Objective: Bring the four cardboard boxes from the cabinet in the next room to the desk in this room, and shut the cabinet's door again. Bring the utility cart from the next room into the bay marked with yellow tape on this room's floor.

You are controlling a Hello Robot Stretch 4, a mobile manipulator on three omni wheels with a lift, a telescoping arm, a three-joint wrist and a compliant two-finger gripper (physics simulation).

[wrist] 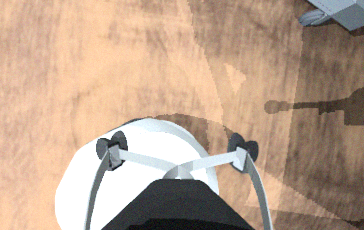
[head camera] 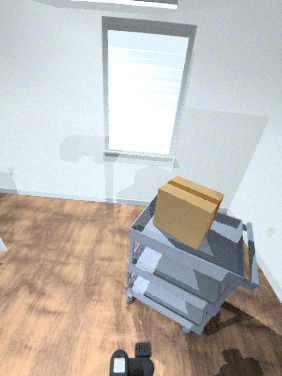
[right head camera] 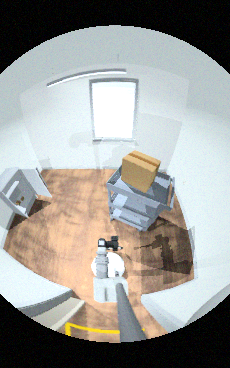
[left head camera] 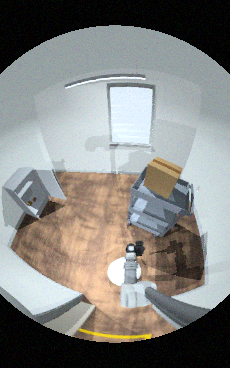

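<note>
A grey three-tier utility cart stands ahead to the right, near the window wall. One cardboard box sits on its top tray. A corner of the cart shows in the wrist view. The cabinet stands at the left wall with its door open; small brown things in it are too small to tell. Yellow tape shows at the bottom of the side head views. My gripper is open and empty above my white base, apart from the cart. The desk does not show.
The window is in the far wall. White wall ends stand near my base on both sides, and the edge of the room's door shows at the lower left. Wood floor lies between my base and the cart.
</note>
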